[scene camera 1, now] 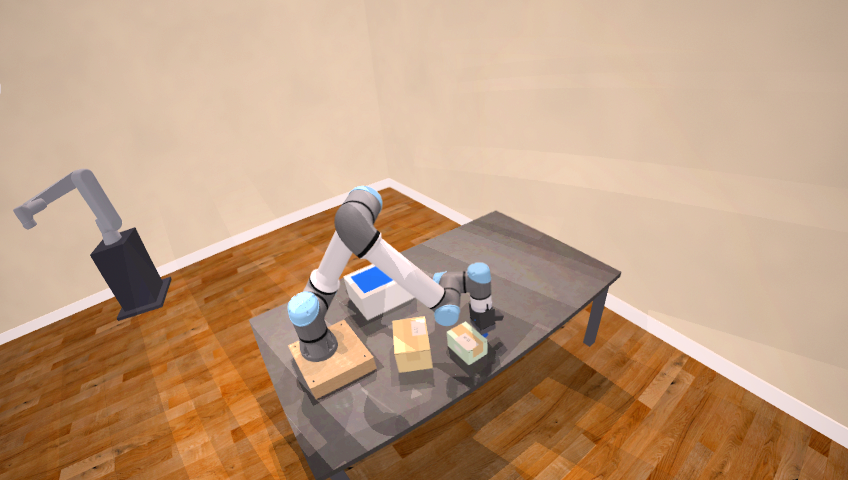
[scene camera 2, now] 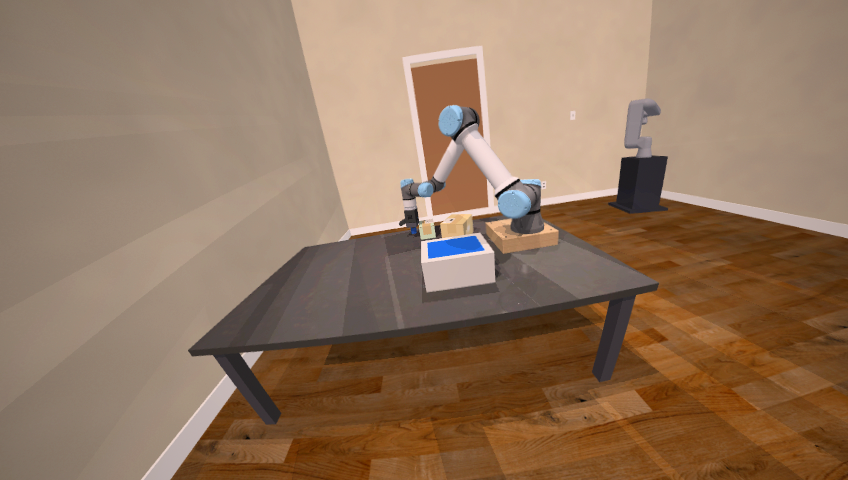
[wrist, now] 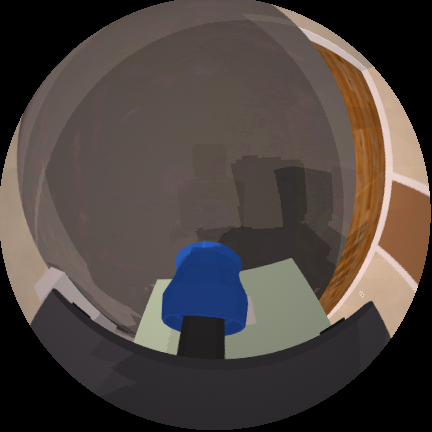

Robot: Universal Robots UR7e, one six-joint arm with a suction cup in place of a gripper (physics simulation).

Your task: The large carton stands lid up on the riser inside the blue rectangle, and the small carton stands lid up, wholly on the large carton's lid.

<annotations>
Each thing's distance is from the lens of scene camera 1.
small pale carton [scene camera 1: 465,341]: 135 cm
white riser [scene camera 1: 373,292]: 155 cm
large tan carton [scene camera 1: 412,352]: 130 cm
The marked spots on the large tan carton and the white riser are 37 cm apart.
</annotations>
